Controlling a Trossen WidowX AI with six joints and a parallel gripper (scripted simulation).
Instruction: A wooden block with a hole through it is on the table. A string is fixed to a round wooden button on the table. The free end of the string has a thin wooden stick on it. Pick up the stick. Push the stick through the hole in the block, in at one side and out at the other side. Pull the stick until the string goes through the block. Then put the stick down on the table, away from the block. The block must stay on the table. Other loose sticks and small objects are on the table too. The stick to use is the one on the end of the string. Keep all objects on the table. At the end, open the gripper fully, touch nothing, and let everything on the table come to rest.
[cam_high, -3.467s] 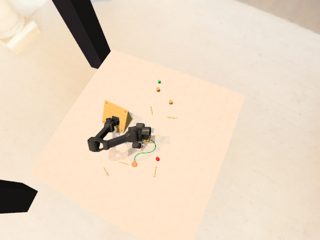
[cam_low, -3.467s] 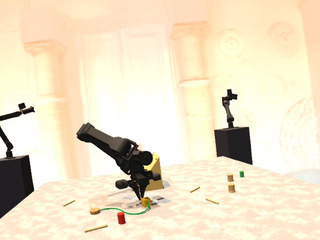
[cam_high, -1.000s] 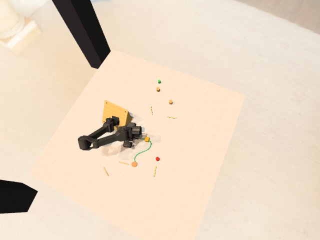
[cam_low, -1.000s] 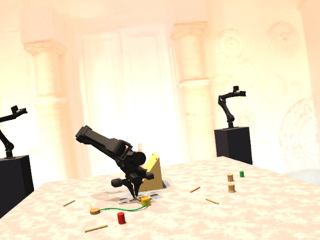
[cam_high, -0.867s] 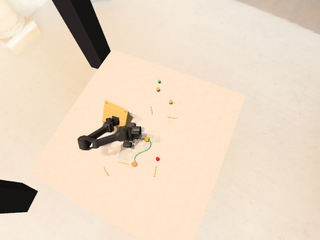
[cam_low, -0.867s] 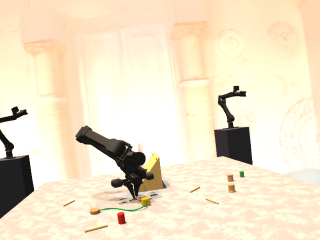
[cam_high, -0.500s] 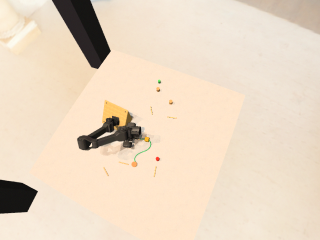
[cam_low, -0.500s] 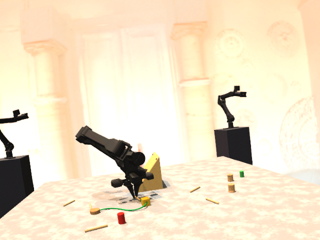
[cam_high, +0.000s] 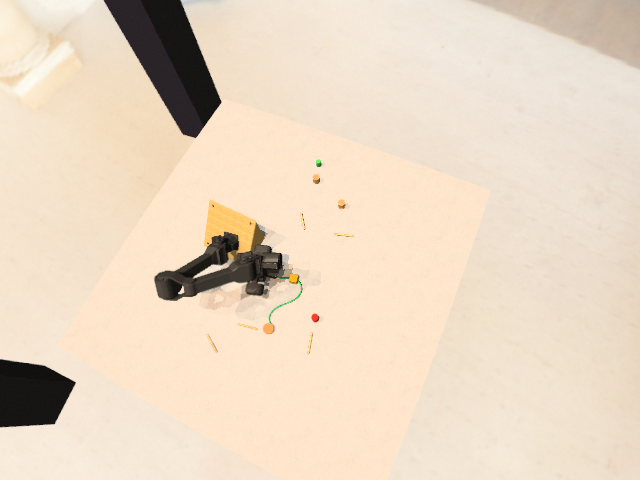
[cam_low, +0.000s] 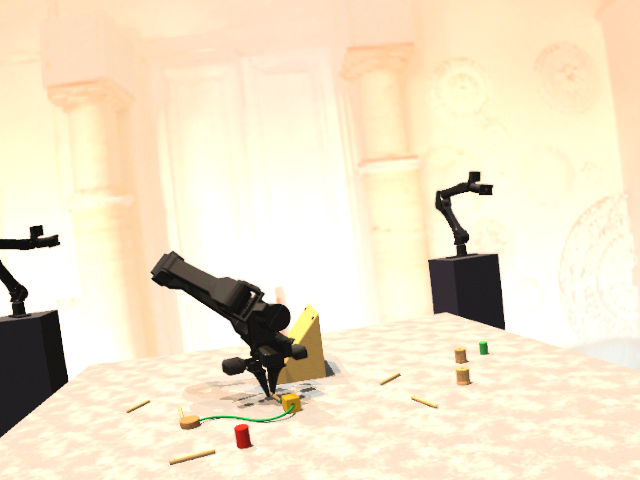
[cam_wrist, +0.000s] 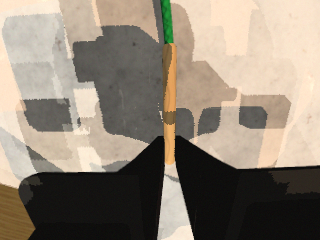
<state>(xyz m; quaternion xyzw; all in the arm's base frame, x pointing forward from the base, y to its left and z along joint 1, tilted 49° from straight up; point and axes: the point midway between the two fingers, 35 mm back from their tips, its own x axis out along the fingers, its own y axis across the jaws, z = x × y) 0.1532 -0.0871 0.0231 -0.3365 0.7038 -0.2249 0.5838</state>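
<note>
Right now the thin wooden stick is 40 mm ahead of my gripper tip, 10 mm to the left of it and 10 mm above it. From my gripper tip the other things lie so: red cylinder (240 mm ahead, 80 mm to the right, 20 mm above); round wooden button (100 mm ahead, 180 mm to the right, 10 mm above); yellow block (120 mm ahead, 30 mm to the left, 10 mm above).
</note>
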